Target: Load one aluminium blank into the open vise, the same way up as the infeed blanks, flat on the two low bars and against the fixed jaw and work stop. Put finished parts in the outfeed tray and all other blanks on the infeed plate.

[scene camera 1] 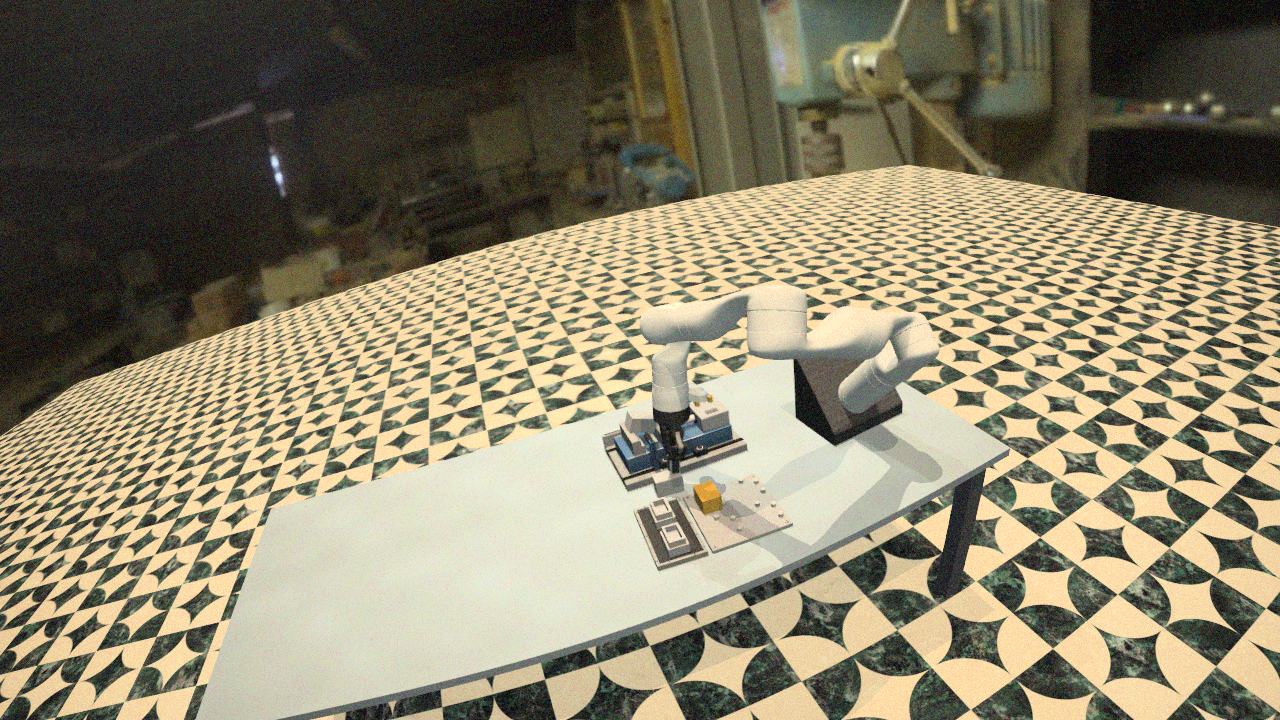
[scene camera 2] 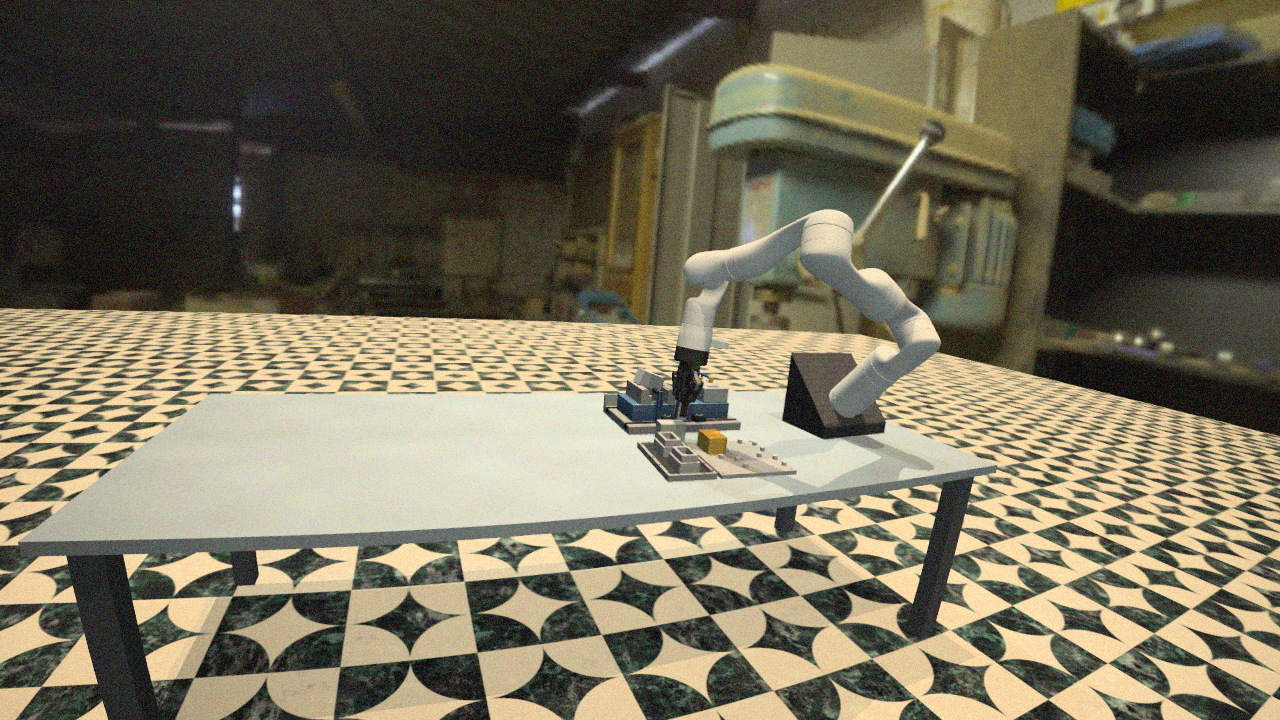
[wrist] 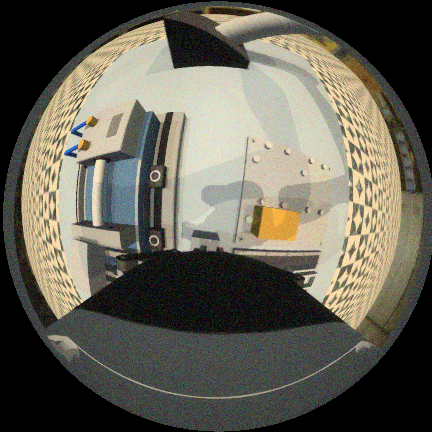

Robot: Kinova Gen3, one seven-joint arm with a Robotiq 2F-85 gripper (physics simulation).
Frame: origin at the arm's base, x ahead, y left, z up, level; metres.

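Where they show: gripper, fingertip midpoint: [scene camera 1: 673, 471] [scene camera 2: 679, 418]; arm's base at its link origin: [scene camera 1: 854, 395] [scene camera 2: 843, 402] [wrist: 227, 34].
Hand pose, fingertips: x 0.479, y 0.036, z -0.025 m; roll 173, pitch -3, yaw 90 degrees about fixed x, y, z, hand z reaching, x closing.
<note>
Things, the pixels of their top centre, and the offset from my fingertips. "spot": a spot on its surface instead.
- light grey aluminium block at its top centre: [wrist: 202, 260] [scene camera 1: 666, 475] [scene camera 2: 671, 421] 0.011 m down, 0.015 m ahead, 0.009 m right
- dark rimmed tray at a spot on its surface: [scene camera 1: 682, 559] spot: 0.042 m down, 0.056 m ahead, 0.227 m left
- blue vise at its top centre: [wrist: 84, 209] [scene camera 1: 669, 416] [scene camera 2: 674, 382] 0.047 m up, 0.040 m back, 0.151 m right
- orange block at its top centre: [wrist: 280, 224] [scene camera 1: 706, 491] [scene camera 2: 712, 433] 0.009 m down, 0.044 m back, 0.087 m left
- light pegged plate at its top centre: [wrist: 296, 197] [scene camera 1: 735, 509] [scene camera 2: 738, 455] 0.044 m down, 0.089 m back, 0.132 m left
My gripper [scene camera 1: 674, 466] [scene camera 2: 682, 414] points down between the vise and the two plates. Its fingers are nearly together; I see nothing between them, though the wrist view hides most of the tips. A light grey aluminium block [scene camera 1: 667, 484] [scene camera 2: 669, 428] stands on the table right by the fingertips, behind the dark rimmed tray [scene camera 1: 682, 559]. It looks wider than the finger gap. Two pocketed grey parts [scene camera 1: 662, 510] [scene camera 1: 673, 536] sit in that tray. The blue vise [scene camera 1: 637, 453] [scene camera 2: 637, 408] [wrist: 120, 187] is behind the gripper. Its low bars and work stop cannot be made out clearly.
An orange block [scene camera 1: 708, 497] [scene camera 2: 712, 441] [wrist: 276, 223] sits on the light pegged plate [scene camera 1: 742, 528] [wrist: 265, 177], beside the tray. Two clamps [wrist: 156, 176] [wrist: 154, 240] sit along the vise base. The dark wedge-shaped arm mount [scene camera 1: 827, 402] [scene camera 2: 819, 398] stands at the right.
</note>
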